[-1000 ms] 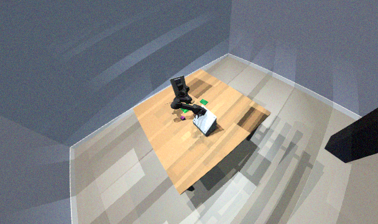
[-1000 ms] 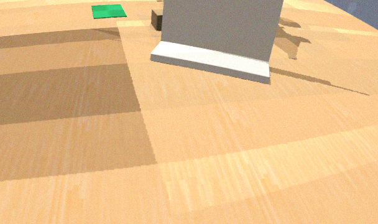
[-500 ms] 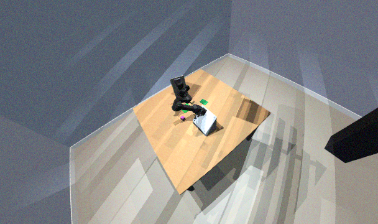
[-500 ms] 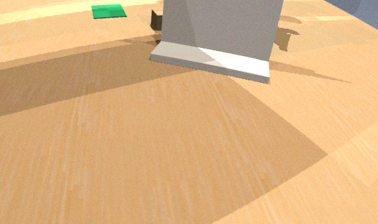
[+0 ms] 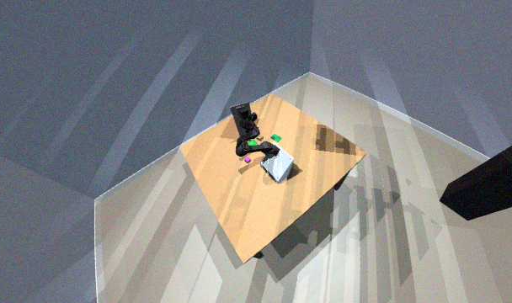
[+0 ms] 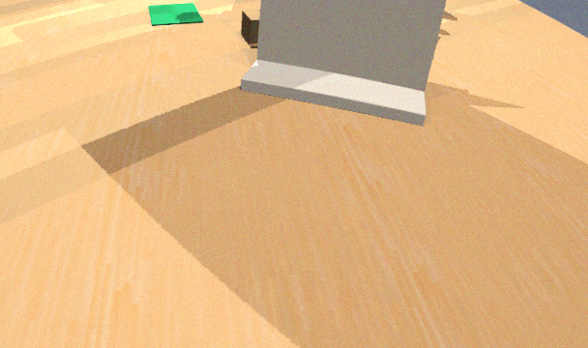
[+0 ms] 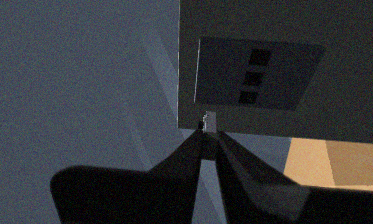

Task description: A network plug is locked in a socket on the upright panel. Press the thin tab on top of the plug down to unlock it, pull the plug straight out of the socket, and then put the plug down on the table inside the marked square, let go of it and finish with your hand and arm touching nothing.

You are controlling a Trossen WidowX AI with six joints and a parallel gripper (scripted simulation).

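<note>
My gripper tip is now 7 cm past the green marked square, 2 cm to the right of it and 34 cm above it. From my gripper tip the other things lie so: network plug (right at my gripper tip); then grey upright panel (10 cm ahead, 4 cm to the right, 17 cm below).
</note>
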